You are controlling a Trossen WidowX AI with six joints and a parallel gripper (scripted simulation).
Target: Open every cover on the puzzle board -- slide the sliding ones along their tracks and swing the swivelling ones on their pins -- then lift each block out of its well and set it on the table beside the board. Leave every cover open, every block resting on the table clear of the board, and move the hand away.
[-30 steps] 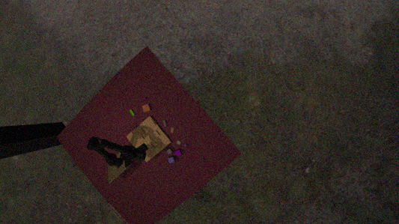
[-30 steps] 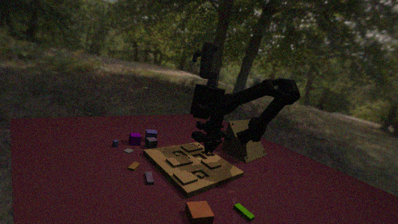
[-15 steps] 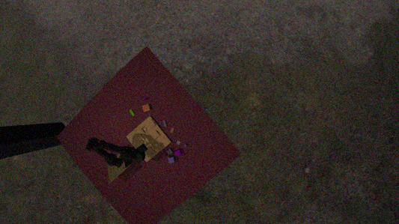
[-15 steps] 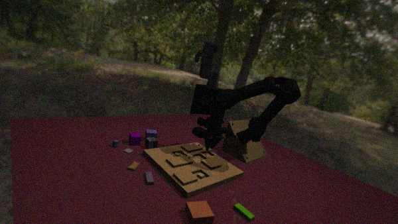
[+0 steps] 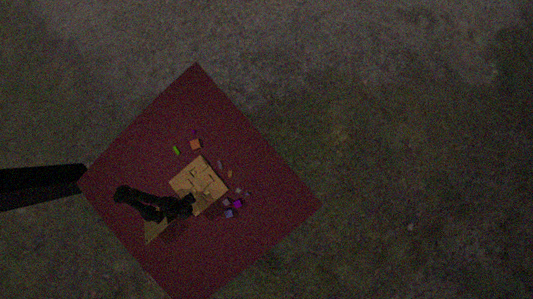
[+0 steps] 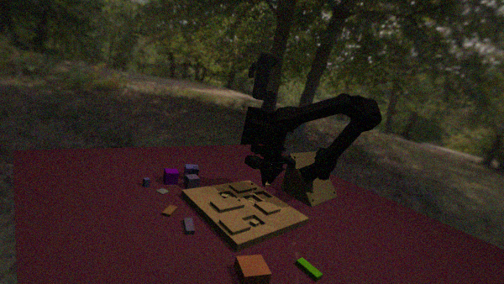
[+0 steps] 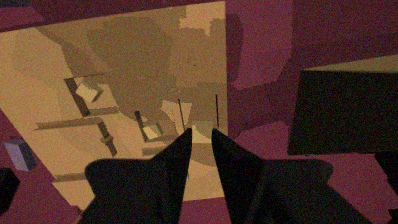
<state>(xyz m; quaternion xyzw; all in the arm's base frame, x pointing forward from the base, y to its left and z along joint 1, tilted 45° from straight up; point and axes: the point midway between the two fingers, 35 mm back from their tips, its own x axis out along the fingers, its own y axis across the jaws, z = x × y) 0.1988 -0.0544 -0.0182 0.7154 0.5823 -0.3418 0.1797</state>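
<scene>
The green bar is 18 cm ahead of my gripper tip, 28 cm to the left of it and 6 cm below it. Round my gripper tip: flat orange tile: 32 cm ahead, 9 cm to the right, 6 cm below; then dark block: 17 cm ahead, 20 cm to the right, 4 cm below; then grey bar: 32 cm ahead, 6 cm below.
</scene>
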